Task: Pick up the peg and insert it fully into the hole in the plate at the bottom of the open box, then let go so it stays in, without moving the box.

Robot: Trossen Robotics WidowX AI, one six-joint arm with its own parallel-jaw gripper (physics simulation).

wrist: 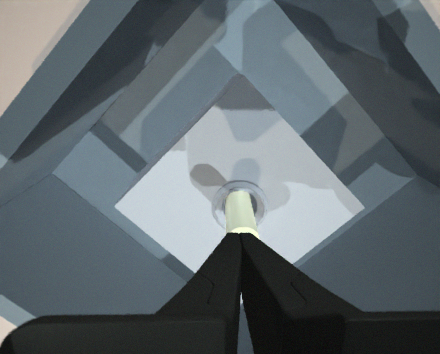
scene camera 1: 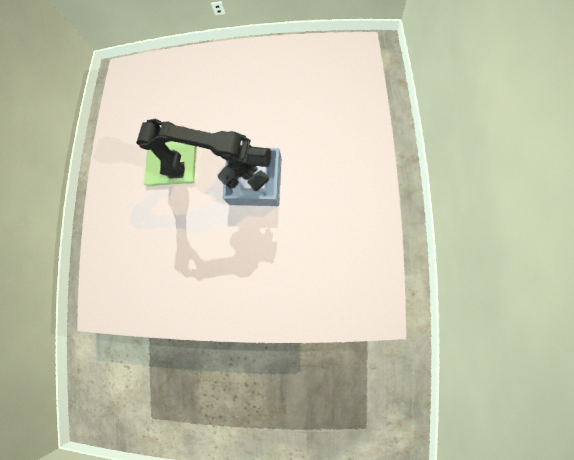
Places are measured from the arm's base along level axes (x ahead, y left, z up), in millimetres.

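Pixels of known places: gripper, between the fingertips: [wrist: 238, 244] [scene camera 1: 249, 174]; arm's base, origin of its link: [scene camera 1: 176, 170].
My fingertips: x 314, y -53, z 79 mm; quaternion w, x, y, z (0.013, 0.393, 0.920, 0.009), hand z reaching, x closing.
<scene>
For each thing: its top centre in the pictures, then the offset to it from my fingertips. "spot": a spot on its surface instead. Level surfaces: height alone.
- pale yellow-green peg, centre of its top: [wrist: 243, 241] dx +4, dy +8, dz -15 mm
- ringed hole, a spot on its surface: [wrist: 217, 207] spot: dx +10, dy -2, dz -43 mm
- white plate, centre of its top: [wrist: 240, 209] [scene camera 1: 252, 176] dx +2, dy +7, dz -42 mm
- open blue-grey box, centre of its top: [wrist: 246, 251] [scene camera 1: 250, 172] dx +2, dy +7, dz -5 mm
- pale pink table top, height of its surface: dz -103 mm
The pale yellow-green peg [wrist: 240, 212] stands nearly upright in the wrist view, with its lower end in the ringed hole [wrist: 217, 207] of the white plate [wrist: 160, 205] [scene camera 1: 246, 185]. Part of the peg stands out above the plate. The plate lies at the bottom of the open blue-grey box [scene camera 1: 252, 202] [wrist: 390, 235]. My gripper [wrist: 238, 244] [scene camera 1: 244, 179] is shut and empty, above the box. In the wrist view its closed tips overlap the near side of the peg's top end; whether they touch it I cannot tell. The peg does not show in the scene view, where the gripper covers part of the box.
The box walls surround the plate on all sides. The arm's base stands on a green square [scene camera 1: 187, 172] to the left of the box. Both are on the pale pink table top [scene camera 1: 330, 240], and the arm [scene camera 1: 197, 136] reaches over from the left.
</scene>
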